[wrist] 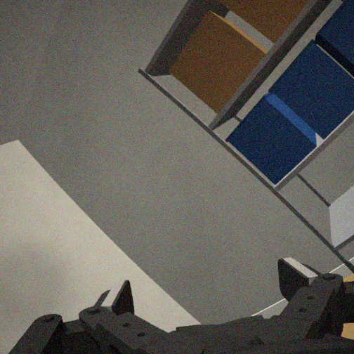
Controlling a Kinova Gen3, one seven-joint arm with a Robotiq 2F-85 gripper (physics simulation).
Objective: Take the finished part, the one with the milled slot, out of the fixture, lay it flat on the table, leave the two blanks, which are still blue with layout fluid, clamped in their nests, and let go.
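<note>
My gripper is open and empty, its two fingers wide apart at the bottom of the wrist view. Several dark blue blocks sit in a grey divided holder at the upper right, well beyond the fingers. A lighter blue strip runs between two of them. I cannot tell whether these are the blanks or whether the holder is the fixture. A pale grey piece is cut off by the right edge. No milled slot can be made out, so I cannot tell which thing is the finished part.
Brown-orange blocks sit in another row of the holder, beside the blue ones, with a raised grey divider between the rows. A pale beige surface fills the lower left, beside a broad grey surface. An orange-tan patch shows at the lower right edge.
</note>
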